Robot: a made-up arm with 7 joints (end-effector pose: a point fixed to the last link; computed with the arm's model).
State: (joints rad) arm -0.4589 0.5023 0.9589 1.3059 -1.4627 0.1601 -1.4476
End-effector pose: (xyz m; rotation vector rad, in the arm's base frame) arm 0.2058 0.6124 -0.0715 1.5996 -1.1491 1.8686
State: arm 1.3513 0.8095 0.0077 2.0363 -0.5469 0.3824 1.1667
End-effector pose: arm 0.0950 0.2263 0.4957 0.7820 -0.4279 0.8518
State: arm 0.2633 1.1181 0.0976 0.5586 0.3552 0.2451 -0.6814
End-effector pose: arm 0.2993 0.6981 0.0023 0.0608 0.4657 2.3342
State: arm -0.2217 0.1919 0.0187 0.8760 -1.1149 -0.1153 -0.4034
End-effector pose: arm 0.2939 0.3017 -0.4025 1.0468 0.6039 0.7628
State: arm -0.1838 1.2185 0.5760 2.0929 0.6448 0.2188 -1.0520
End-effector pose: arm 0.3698 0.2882 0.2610 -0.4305 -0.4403 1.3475
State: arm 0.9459 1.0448 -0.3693 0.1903 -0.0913 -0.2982 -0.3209
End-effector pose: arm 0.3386 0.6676 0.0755 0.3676 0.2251 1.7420
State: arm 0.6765 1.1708 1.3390 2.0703 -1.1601 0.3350 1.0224
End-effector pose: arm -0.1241 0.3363 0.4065 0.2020 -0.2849 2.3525
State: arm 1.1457 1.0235 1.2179 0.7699 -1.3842 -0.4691 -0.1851
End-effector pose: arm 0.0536 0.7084 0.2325 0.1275 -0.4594 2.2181
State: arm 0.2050 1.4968 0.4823 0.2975 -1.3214 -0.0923 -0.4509
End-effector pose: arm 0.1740 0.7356 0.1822 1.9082 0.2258 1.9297
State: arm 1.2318 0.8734 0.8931 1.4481 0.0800 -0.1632 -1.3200
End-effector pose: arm -0.0416 0.5871 0.3549 2.1873 1.6035 -1.5516
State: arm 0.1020 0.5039 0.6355 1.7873 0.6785 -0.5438 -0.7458
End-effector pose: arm 0.3056 0.4969 0.1600 -1.3782 -0.6909 1.1113
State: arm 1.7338 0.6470 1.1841 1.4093 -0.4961 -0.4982 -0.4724
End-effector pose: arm -0.0848 0.6197 0.2403 -1.6187 -1.8222 1.6827
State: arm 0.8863 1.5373 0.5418 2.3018 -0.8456 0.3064 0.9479
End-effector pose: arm 0.0472 0.1225 0.4451 1.2139 -0.7753 1.8582
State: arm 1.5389 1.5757 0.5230 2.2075 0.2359 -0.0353 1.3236
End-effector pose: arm -0.1669 0.1383 0.4005 1.3879 -0.9529 1.0798
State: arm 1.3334 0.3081 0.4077 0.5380 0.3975 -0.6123 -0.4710
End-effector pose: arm 0.4754 0.4900 0.2170 -1.6197 -0.3449 0.9857
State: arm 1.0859 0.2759 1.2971 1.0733 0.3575 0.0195 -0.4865
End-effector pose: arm 0.2858 0.6526 0.0403 -2.2340 -0.0890 1.2302
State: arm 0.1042 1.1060 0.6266 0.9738 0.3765 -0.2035 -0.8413
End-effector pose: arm 0.2789 0.6572 0.1712 -0.5397 -0.5040 2.0356
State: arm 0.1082 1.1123 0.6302 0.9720 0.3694 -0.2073 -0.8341
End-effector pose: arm 0.2772 0.6572 0.1758 -0.5320 -0.5154 2.0293
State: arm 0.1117 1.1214 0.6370 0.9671 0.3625 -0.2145 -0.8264
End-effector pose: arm 0.2740 0.6577 0.1815 -0.5252 -0.5322 2.0234
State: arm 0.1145 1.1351 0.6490 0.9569 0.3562 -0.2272 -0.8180
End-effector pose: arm 0.2682 0.6593 0.1887 -0.5201 -0.5577 2.0183
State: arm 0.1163 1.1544 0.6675 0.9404 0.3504 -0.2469 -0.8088
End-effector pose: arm 0.2593 0.6619 0.1980 -0.5169 -0.5943 2.0135
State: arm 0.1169 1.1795 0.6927 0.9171 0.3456 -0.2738 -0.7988
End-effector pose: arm 0.2471 0.6654 0.2091 -0.5159 -0.6419 2.0087
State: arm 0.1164 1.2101 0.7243 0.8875 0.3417 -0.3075 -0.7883
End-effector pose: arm 0.2317 0.6690 0.2219 -0.5170 -0.7003 2.0031
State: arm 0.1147 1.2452 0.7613 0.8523 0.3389 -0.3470 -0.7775
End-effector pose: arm 0.2137 0.6725 0.2357 -0.5201 -0.7674 1.9960
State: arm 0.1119 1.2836 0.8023 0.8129 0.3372 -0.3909 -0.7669
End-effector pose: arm 0.1939 0.6752 0.2498 -0.5249 -0.8410 1.9868
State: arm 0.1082 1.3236 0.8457 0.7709 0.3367 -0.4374 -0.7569
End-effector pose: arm 0.1733 0.6769 0.2636 -0.5315 -0.9181 1.9752
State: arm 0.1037 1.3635 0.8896 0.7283 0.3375 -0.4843 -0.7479
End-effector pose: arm 0.1530 0.6775 0.2763 -0.5399 -0.9951 1.9613
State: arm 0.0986 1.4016 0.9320 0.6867 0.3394 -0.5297 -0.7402
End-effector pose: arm 0.1339 0.6771 0.2872 -0.5494 -1.0688 1.9458
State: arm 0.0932 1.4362 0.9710 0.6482 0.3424 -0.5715 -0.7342
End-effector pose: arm 0.1170 0.6760 0.2962 -0.5600 -1.1359 1.9298
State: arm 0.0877 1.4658 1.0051 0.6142 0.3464 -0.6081 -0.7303
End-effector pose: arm 0.1027 0.6747 0.3029 -0.5715 -1.1940 1.9149
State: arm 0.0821 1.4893 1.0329 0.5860 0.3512 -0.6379 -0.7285
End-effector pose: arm 0.0916 0.6735 0.3074 -0.5833 -1.2407 1.9025
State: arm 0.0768 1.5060 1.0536 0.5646 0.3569 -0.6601 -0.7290
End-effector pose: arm 0.0837 0.6728 0.3099 -0.5955 -1.2751 1.8937
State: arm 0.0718 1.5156 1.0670 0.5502 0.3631 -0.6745 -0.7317
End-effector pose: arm 0.0788 0.6727 0.3104 -0.6075 -1.2970 1.8894
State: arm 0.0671 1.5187 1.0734 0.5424 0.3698 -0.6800 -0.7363
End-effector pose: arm 0.0768 0.6733 0.3094 -0.6194 -1.3056 1.8909
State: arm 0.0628 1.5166 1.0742 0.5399 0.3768 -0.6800 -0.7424
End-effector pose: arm 0.0768 0.6744 0.3071 -0.6306 -1.3051 1.8959
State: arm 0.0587 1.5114 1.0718 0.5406 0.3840 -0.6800 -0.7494
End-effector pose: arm 0.0781 0.6756 0.3040 -0.6409 -1.3024 1.9003
